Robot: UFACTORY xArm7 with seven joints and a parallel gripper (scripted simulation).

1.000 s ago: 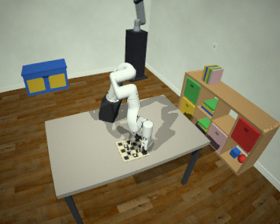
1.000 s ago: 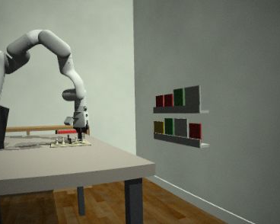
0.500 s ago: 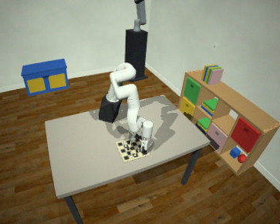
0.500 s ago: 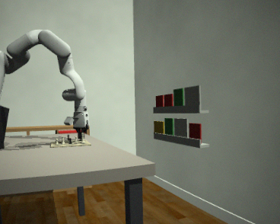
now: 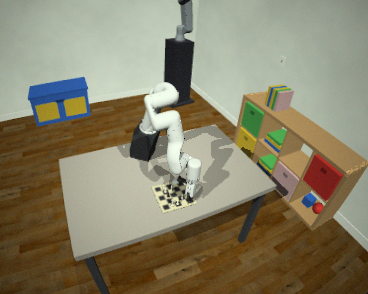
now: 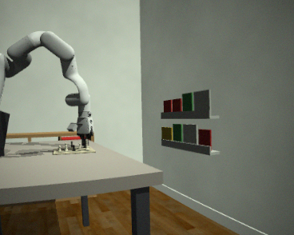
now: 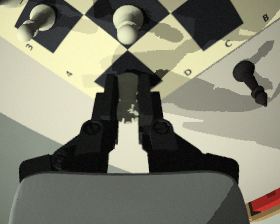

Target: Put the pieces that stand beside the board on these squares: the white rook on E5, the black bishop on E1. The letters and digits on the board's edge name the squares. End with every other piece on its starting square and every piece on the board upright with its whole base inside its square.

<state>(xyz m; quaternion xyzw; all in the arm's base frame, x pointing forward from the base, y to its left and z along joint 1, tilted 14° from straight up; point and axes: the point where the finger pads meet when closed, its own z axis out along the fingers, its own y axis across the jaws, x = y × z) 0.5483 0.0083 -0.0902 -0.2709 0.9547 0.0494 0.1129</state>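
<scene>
My gripper is now 1 cm above the white rook. The rest, counted from my hand: chessboard 9 cm behind, 6 cm to the right, 3 cm below; black bishop 8 cm to the left, 6 cm behind, 2 cm below; black pawn 10 cm behind, 9 cm to the right, 2 cm below.
</scene>
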